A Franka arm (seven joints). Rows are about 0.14 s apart.
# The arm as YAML. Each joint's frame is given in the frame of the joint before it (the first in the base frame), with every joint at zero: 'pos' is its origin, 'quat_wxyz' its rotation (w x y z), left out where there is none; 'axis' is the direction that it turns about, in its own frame. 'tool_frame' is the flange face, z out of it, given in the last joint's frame.
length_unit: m
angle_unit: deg
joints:
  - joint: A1
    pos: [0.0, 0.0, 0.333]
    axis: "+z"
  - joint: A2
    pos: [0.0, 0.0, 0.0]
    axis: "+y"
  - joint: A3
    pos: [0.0, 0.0, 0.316]
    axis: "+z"
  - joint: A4
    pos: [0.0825, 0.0, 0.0]
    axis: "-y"
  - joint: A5
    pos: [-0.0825, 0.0, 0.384]
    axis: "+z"
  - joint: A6
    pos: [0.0, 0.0, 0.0]
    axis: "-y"
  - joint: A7
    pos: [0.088, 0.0, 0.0]
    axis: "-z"
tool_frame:
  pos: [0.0, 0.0, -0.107]
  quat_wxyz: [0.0, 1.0, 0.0, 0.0]
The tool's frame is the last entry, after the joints.
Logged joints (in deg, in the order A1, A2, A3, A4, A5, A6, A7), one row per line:
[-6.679, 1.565, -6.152, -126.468, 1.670, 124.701, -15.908]
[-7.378, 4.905, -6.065, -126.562, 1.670, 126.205, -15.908]
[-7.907, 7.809, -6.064, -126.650, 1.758, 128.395, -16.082]
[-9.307, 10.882, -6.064, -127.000, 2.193, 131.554, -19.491]
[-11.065, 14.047, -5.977, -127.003, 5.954, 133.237, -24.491]
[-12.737, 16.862, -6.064, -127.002, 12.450, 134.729, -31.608]
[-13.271, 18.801, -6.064, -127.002, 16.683, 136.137, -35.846]
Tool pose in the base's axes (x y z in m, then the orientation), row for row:
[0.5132, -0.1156, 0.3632, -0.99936, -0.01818, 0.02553, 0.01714]
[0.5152, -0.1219, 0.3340, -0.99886, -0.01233, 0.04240, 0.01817]
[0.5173, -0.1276, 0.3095, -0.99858, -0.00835, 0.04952, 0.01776]
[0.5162, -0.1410, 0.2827, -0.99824, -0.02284, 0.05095, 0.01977]
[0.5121, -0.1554, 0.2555, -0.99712, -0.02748, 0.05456, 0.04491]
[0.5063, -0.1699, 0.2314, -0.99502, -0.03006, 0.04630, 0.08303]
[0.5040, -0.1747, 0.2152, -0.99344, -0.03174, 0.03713, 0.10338]
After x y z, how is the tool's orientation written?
As a quaternion, x y z w.
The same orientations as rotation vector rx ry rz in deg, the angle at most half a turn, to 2 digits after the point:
[-177.95, -3.24, 4.55]
[-177.74, -2.19, 7.54]
[-177.74, -1.49, 8.81]
[-177.46, -4.06, 9.06]
[-174.52, -4.81, 9.55]
[-170.21, -5.14, 7.92]
[-167.93, -5.37, 6.28]

